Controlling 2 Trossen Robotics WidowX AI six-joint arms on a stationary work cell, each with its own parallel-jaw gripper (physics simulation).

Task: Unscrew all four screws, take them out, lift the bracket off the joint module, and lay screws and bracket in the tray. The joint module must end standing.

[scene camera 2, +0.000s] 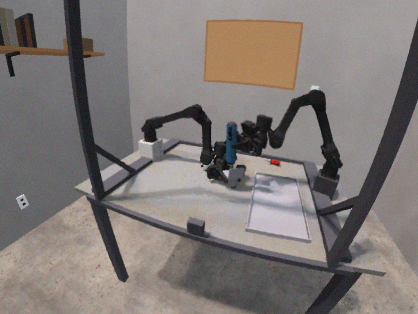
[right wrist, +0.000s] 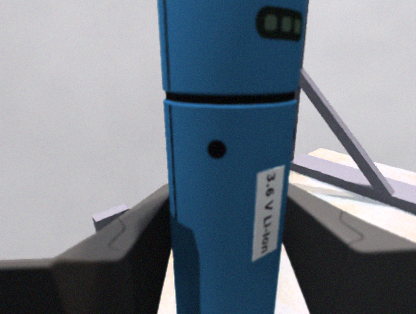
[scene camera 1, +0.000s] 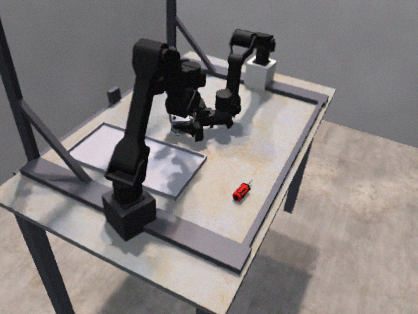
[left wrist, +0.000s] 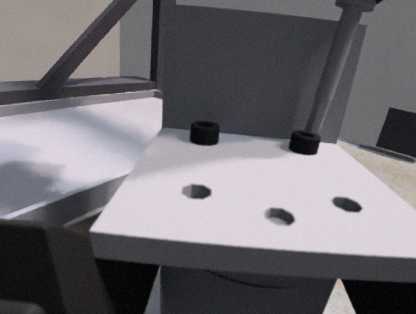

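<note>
My left gripper (scene camera 1: 190, 129) (scene camera 2: 222, 175) (left wrist: 245, 295) is shut on the grey joint module (left wrist: 245, 285), just beneath the bracket. The bracket (scene camera 1: 180, 119) (scene camera 2: 237, 176) (left wrist: 165, 215) has a flat white plate and an upright grey wall. In the left wrist view, one black screw (left wrist: 205, 133) and another black screw (left wrist: 305, 142) stand on the plate by that wall; several open holes show nearer the camera. My right gripper (scene camera 2: 235, 145) (right wrist: 223, 191) is shut on a blue electric screwdriver (scene camera 2: 231, 137) (right wrist: 227, 130), held upright. Its bit (left wrist: 325, 85) reaches down to the right-hand screw; the seating is unclear.
The pale tray (scene camera 1: 95, 145) (scene camera 2: 280, 215) (left wrist: 65, 130) lies beside the module. A red tool (scene camera 1: 242, 192) (scene camera 2: 275, 162) lies on the table. A dark block (scene camera 1: 114, 95) (scene camera 2: 196, 226) sits at the table edge. Frame posts (scene camera 2: 82, 100) rise at the table's sides.
</note>
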